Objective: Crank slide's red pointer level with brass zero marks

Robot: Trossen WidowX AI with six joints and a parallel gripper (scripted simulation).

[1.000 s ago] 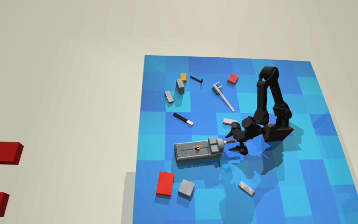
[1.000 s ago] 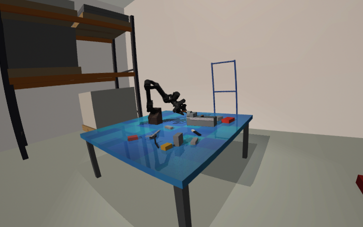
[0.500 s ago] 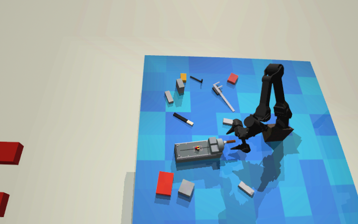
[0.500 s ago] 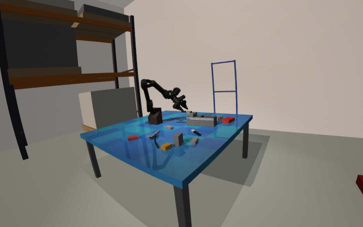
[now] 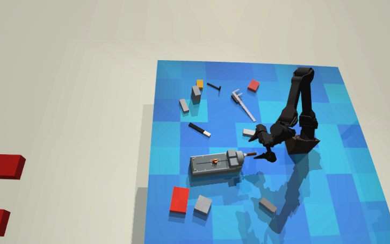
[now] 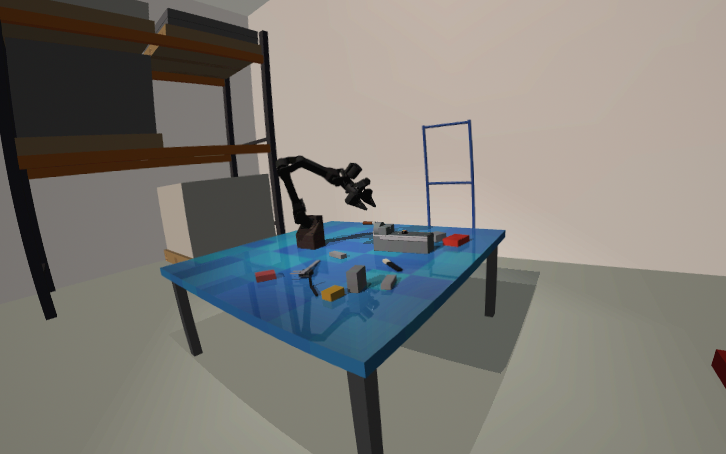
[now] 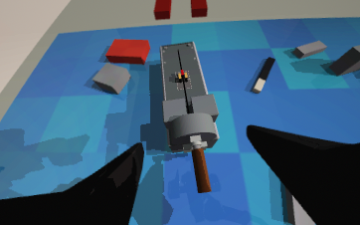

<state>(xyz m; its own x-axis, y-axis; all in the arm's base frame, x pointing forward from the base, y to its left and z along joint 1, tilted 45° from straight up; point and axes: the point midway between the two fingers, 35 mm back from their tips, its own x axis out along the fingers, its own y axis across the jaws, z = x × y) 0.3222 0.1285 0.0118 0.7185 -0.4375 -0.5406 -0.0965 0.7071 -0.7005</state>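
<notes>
The brown crank handle is 20 mm behind my gripper tip, 10 mm to the right of it and 70 mm below it. Also, from my gripper tip: red block 160 mm behind, 530 mm to the right, 180 mm below; then red pointer 170 mm ahead, 10 mm to the left, 110 mm below; then black key 90 mm ahead, 530 mm to the right, 180 mm below.
</notes>
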